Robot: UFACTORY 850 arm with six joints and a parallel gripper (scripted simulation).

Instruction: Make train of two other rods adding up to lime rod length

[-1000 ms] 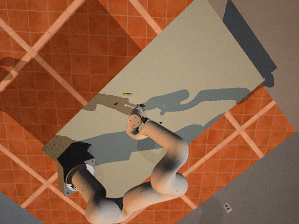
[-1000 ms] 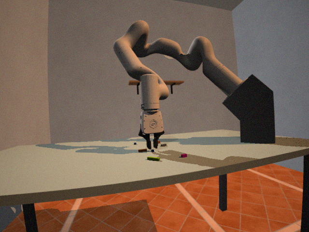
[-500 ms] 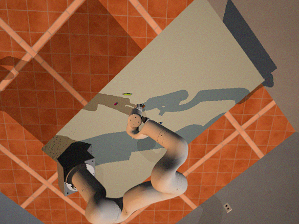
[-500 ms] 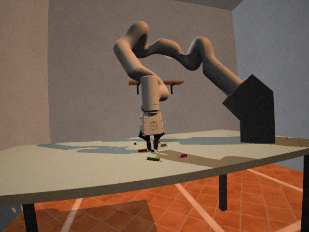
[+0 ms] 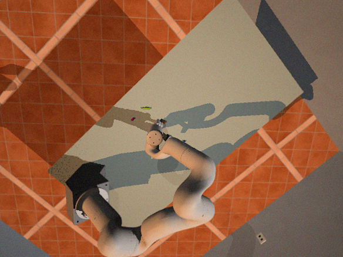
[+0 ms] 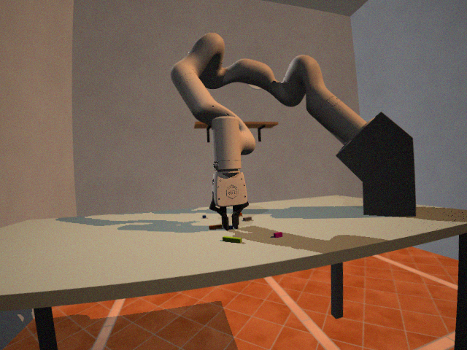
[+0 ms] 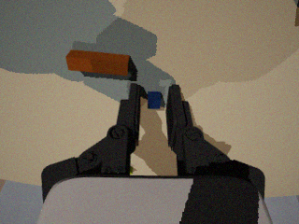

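The orange rod lies 4 cm ahead of my hand, 3 cm to the right of it and 2 cm below it. From my hand the other things lie so: magenta rod 14 cm to the left, 9 cm behind, 2 cm below; lime rod 12 cm to the left, 3 cm ahead, 2 cm below; grey rod 10 cm to the right, 9 cm behind, 2 cm below.
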